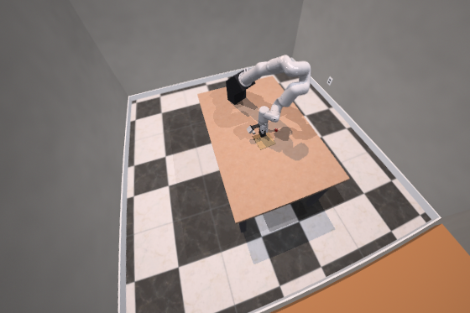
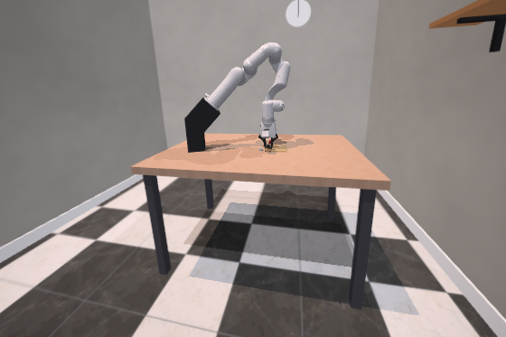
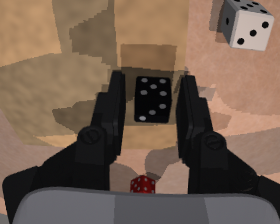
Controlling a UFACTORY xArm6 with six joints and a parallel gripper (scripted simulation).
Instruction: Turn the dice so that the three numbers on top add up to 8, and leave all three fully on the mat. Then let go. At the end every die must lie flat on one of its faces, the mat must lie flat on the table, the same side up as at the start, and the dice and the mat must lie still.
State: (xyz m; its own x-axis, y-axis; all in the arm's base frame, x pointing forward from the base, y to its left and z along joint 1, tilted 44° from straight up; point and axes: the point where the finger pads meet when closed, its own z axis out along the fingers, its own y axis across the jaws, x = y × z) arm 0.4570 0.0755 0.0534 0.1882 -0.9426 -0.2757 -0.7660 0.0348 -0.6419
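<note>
My hand is 5 cm short of the tan mat, 1 cm to the right of it and 2 cm above it. Also, from my hand: white die: 3 cm behind, 6 cm to the right, 2 cm below; then red die: 3 cm behind, 13 cm to the left, 2 cm below.
</note>
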